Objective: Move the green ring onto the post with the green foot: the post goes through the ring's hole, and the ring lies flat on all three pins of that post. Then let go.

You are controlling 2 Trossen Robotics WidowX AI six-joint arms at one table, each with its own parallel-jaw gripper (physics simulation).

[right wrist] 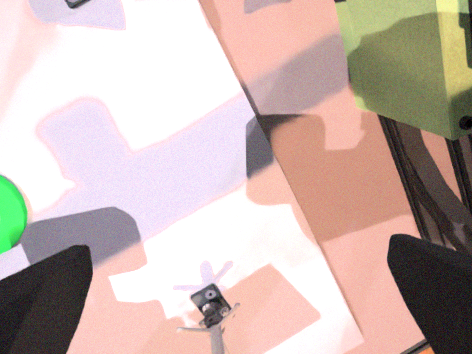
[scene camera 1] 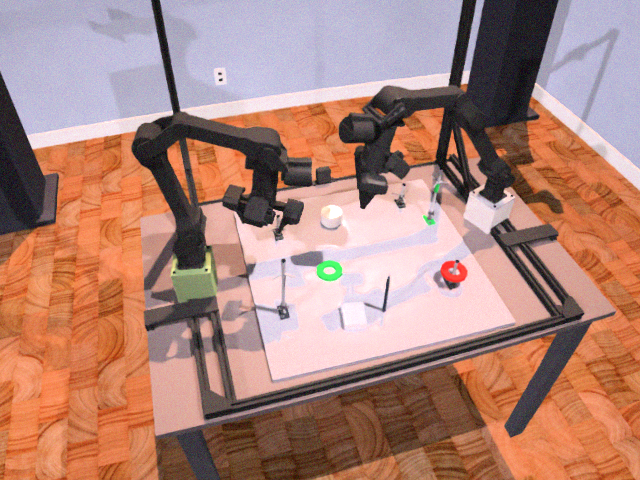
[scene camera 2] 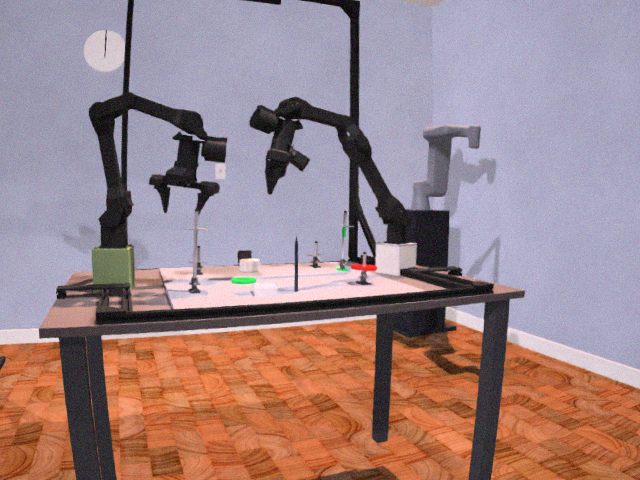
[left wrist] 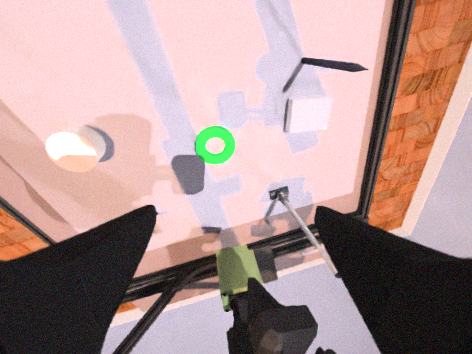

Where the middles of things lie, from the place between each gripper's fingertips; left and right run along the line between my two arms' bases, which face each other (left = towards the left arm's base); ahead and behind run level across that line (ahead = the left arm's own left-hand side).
Labels:
My left hand is 1 cm past the green ring [left wrist: 214,131], 7 cm to the left of it and 25 cm above it. Round my left hand: white block [left wrist: 307,113] 16 cm ahead, 7 cm to the right, 24 cm below.
I see the green ring 180 mm below my right hand, 170 mm to the left of it and 30 mm ahead of it. Also, from my right hand: white block (200 mm ahead, 180 mm to the left, 180 mm below).

